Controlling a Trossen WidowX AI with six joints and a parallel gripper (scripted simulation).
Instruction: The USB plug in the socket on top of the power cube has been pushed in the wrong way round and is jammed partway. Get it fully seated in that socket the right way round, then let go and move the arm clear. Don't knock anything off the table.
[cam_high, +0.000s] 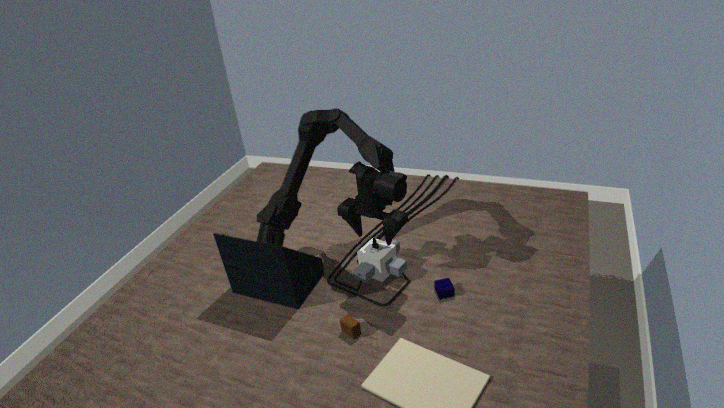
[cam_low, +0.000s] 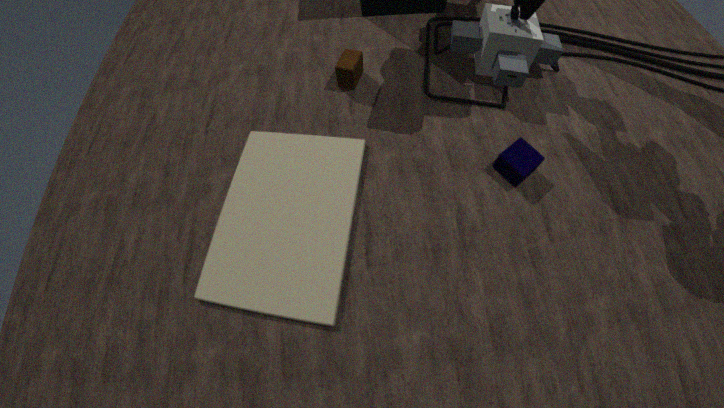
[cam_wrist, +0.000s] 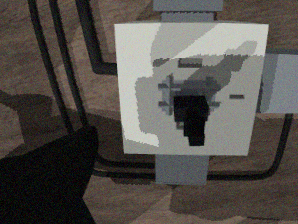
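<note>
The black USB plug lies 2 cm below my gripper tip. From my gripper tip the other things lie so: blue cube: 19 cm ahead, 6 cm to the right, 9 cm below; then cream sheet: 20 cm ahead, 35 cm to the right, 10 cm below; then brown cube: 1 cm behind, 23 cm to the right, 9 cm below.
</note>
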